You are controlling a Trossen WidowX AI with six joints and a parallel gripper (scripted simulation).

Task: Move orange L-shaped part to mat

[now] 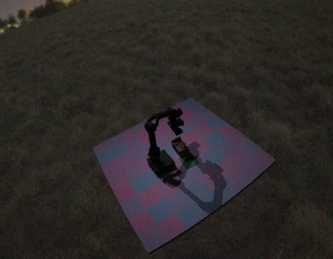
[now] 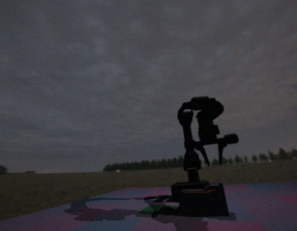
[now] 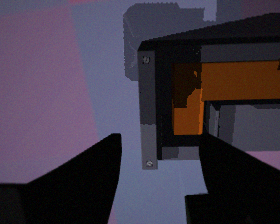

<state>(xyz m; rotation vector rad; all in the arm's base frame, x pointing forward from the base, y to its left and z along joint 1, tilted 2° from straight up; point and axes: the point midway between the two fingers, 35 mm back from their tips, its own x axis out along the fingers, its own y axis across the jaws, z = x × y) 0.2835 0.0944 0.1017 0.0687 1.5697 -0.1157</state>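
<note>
My gripper tip is 1 cm past the orange L-shaped part, 5 cm to the left of it and 10 cm above it. Also, from my gripper tip: green mat 3 cm behind, 22 cm to the right, 16 cm below.
</note>
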